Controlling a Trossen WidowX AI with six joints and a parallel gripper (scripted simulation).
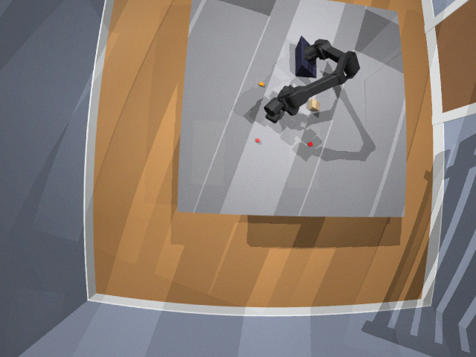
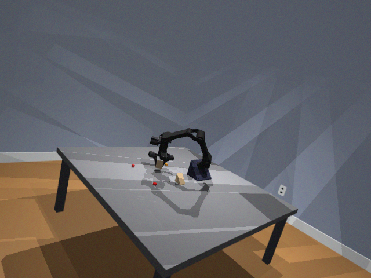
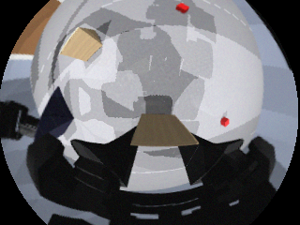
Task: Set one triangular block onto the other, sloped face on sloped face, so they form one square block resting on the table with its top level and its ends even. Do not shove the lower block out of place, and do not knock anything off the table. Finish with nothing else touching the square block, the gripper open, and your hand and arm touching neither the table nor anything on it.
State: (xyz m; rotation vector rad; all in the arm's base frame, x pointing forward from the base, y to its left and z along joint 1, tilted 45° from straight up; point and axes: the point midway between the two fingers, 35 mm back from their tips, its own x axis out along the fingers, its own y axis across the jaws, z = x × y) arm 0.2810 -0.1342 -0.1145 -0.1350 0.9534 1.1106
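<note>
My gripper tip is now 16 cm past the small orange piece, 7 cm to the left of it and 3 cm above it.
</note>
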